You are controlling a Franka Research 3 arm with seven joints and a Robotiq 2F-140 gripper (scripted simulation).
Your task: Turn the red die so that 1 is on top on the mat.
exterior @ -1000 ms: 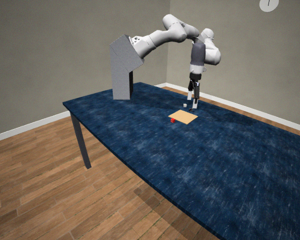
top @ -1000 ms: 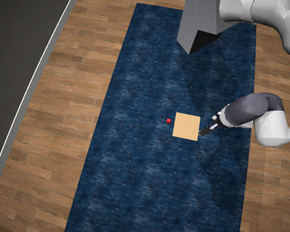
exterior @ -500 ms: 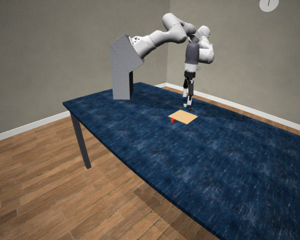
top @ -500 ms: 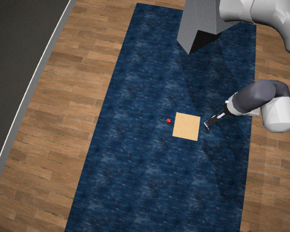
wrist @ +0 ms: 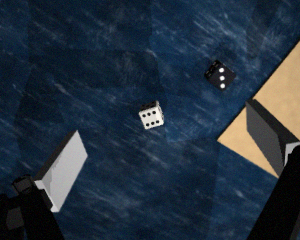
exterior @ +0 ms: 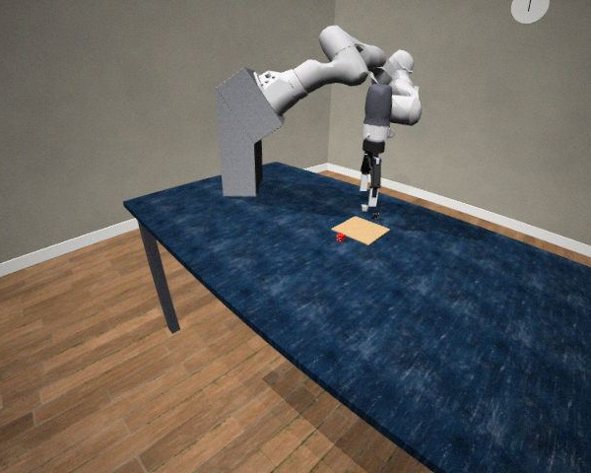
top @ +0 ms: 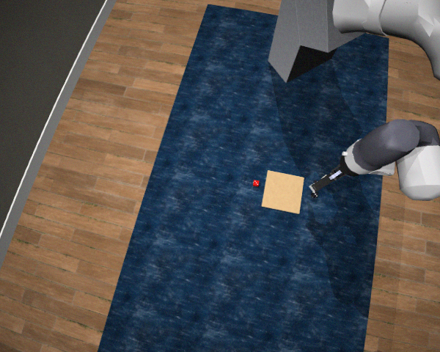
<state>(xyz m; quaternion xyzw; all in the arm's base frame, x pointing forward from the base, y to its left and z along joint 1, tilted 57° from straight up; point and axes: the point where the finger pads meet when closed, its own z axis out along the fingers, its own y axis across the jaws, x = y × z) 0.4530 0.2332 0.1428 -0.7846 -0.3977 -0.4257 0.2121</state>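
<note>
Now: the white die 50 mm below my hand and 10 mm behind it. Also, from my hand: black die: 70 mm ahead, 50 mm below; then tan mat: 120 mm ahead, 100 mm to the right, 60 mm below; then red die: 200 mm to the right, 160 mm ahead, 50 mm below.
</note>
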